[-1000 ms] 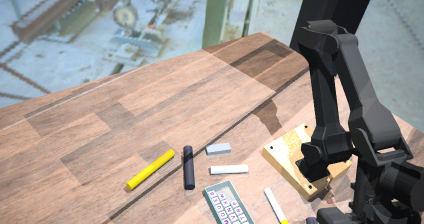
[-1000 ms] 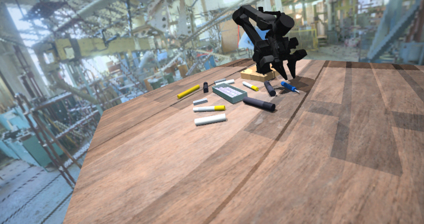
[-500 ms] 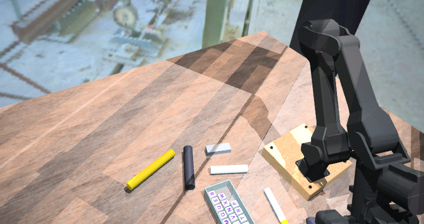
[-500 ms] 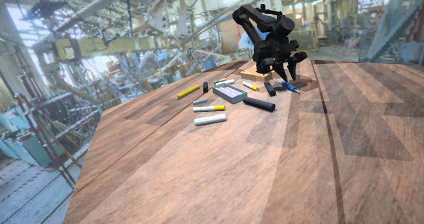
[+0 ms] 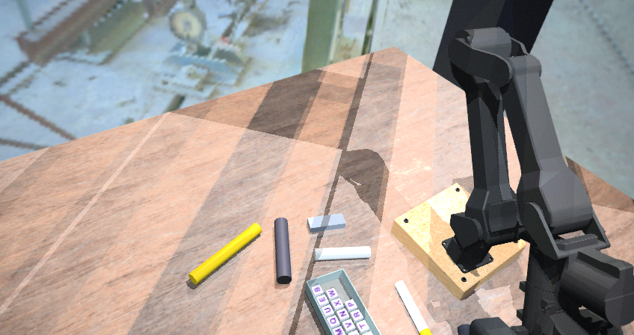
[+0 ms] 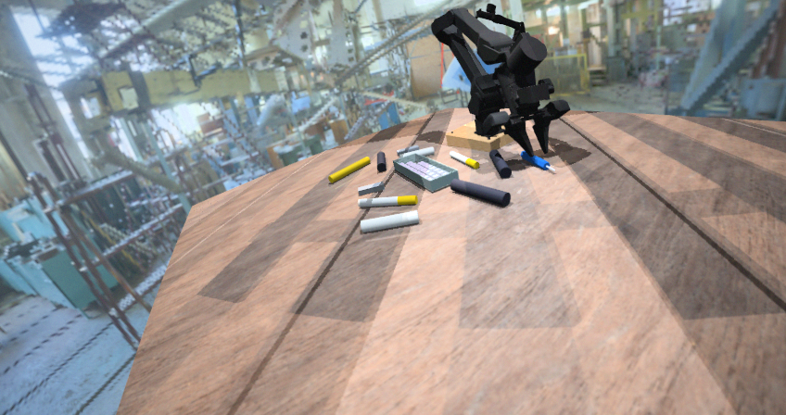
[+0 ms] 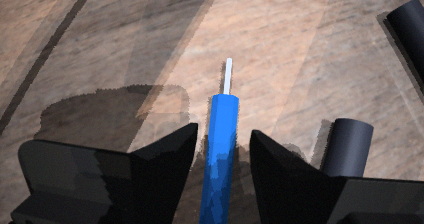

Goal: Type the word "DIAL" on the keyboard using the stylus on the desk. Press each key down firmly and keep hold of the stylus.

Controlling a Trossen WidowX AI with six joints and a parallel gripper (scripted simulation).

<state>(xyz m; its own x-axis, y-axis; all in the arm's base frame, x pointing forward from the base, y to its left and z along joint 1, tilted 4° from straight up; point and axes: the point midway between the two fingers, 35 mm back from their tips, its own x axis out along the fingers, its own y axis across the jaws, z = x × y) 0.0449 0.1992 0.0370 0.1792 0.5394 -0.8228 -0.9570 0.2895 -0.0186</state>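
Right now my gripper tip is 2 cm above the blue stylus and 1 cm to the right of it. From my gripper tip the other things lie so: yellow marker 38 cm to the right, 32 cm ahead, 2 cm below; grey block 31 cm ahead, 19 cm to the right, 2 cm below; white stylus tip 4 cm to the left, 2 cm below, 1 cm ahead.
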